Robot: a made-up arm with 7 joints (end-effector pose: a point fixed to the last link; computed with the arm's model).
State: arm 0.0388 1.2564 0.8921 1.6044 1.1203 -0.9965 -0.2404
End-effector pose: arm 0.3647 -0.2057 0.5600 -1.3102 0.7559 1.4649
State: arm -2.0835 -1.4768 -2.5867 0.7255 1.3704 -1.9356 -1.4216
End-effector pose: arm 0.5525 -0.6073 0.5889 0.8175 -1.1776 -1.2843
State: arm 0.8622 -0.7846 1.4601 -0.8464 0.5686 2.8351 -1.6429
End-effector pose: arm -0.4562 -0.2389 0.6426 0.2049 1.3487 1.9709
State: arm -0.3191 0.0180 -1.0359 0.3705 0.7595 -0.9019 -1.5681
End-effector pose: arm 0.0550 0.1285 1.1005 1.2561 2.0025 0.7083
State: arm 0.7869 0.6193 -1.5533 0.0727 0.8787 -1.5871 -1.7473
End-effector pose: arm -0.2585 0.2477 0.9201 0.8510 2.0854 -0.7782
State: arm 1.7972 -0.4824 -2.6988 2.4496 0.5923 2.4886 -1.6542
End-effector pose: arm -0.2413 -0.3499 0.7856 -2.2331 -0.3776 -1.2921
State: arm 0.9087 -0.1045 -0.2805 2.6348 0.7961 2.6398 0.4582
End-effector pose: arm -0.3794 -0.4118 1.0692 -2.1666 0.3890 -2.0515
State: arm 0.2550 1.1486 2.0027 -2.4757 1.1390 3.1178 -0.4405
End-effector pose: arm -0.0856 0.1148 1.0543 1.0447 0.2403 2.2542
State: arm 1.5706 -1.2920 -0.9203 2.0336 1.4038 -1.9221 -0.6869
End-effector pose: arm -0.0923 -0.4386 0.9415 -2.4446 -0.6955 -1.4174
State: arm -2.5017 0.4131 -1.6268 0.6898 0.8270 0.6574 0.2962
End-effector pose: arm 0.4366 0.3686 0.3532 1.5423 2.3088 -0.1721
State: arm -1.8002 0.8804 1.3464 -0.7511 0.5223 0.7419 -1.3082
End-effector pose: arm 0.8193 0.1287 0.1687 0.2469 -0.4328 -0.0262
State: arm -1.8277 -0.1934 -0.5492 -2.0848 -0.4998 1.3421 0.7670
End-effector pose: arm 0.6771 -0.4305 0.2634 -2.2376 0.2654 1.4691
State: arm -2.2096 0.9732 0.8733 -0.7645 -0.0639 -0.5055 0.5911
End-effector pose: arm 0.0114 -0.2730 0.1286 -1.8324 1.6811 0.1750
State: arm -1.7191 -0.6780 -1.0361 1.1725 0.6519 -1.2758 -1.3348
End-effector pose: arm 0.2479 -0.2750 0.8910 -1.5268 -1.9262 -1.8075
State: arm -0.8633 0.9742 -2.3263 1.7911 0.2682 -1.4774 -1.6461
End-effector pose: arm 0.8587 0.0374 0.9231 -0.7701 -1.3960 -0.0272
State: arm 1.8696 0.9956 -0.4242 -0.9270 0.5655 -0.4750 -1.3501
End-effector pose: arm -0.0254 0.1595 1.0008 1.2161 -1.2909 0.2630
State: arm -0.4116 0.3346 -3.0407 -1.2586 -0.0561 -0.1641 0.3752
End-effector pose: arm 0.5312 -0.4737 0.9552 1.9848 -1.0171 -1.9650
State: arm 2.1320 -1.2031 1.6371 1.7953 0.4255 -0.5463 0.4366
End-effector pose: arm -0.2730 -0.4315 0.0783 -1.0765 0.9850 1.1566
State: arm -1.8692 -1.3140 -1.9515 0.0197 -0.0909 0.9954 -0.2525
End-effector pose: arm 0.4943 0.1016 0.7470 1.0115 -0.3843 0.4735
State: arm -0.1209 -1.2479 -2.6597 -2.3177 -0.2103 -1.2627 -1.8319
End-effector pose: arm 0.3295 -0.5179 0.7068 0.4609 -0.5349 -1.0946
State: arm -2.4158 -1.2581 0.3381 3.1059 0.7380 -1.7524 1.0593
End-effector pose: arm 0.6680 -0.2695 0.2087 -2.2274 -1.0392 1.3102
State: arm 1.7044 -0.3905 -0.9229 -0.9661 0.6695 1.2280 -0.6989
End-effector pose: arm -0.4791 0.0760 0.7648 0.1833 -2.9673 0.7106
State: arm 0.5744 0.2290 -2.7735 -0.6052 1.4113 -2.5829 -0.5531
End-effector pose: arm 0.0517 0.3034 1.2522 -0.1241 -1.9532 0.7397
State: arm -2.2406 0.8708 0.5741 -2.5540 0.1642 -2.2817 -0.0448
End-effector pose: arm 0.0724 0.0952 -0.1660 -0.2824 -0.7043 2.6345
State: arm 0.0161 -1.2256 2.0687 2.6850 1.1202 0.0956 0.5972
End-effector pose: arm 0.1707 -0.3425 1.2730 -2.0644 -1.7079 -1.4809
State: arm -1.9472 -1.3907 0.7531 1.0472 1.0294 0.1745 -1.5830
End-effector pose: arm 0.3189 -0.0520 0.8436 1.3494 -1.1673 1.3191
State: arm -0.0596 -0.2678 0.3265 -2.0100 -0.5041 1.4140 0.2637
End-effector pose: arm 0.3100 -0.5401 1.0046 -1.4327 -0.1888 -1.3675
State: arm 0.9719 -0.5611 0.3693 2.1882 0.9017 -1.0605 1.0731
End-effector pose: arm -0.1026 0.0865 1.0912 1.6024 1.3854 0.7733
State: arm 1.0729 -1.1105 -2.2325 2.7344 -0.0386 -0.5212 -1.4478
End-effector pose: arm -0.0095 -0.6380 0.6246 1.0930 -1.5542 -1.7653
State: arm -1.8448 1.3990 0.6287 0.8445 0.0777 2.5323 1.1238
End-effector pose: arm 0.6145 0.0581 0.5112 -0.1461 -1.2450 -0.8840
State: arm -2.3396 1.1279 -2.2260 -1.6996 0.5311 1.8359 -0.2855
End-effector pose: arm -0.0425 -0.1156 0.4567 1.0043 1.8767 2.1939
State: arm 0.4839 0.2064 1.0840 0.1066 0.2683 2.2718 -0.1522
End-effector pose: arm -0.3339 0.1478 0.9203 0.1482 1.5328 0.8043
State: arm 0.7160 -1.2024 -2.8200 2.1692 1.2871 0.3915 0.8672
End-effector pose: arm -0.2656 -0.6413 0.6892 -0.1005 -0.4486 -3.0183
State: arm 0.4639 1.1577 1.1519 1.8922 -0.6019 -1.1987 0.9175
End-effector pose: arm 0.5167 0.1648 1.3315 -2.1319 -1.9212 -0.7536
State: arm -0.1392 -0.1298 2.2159 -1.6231 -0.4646 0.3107 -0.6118
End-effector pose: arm 0.4975 -0.4191 0.8673 1.7873 -0.6559 -2.0817
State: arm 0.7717 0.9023 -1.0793 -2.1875 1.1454 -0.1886 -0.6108
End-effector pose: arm 0.3104 -0.1814 0.7630 0.3870 -0.2118 -1.4792
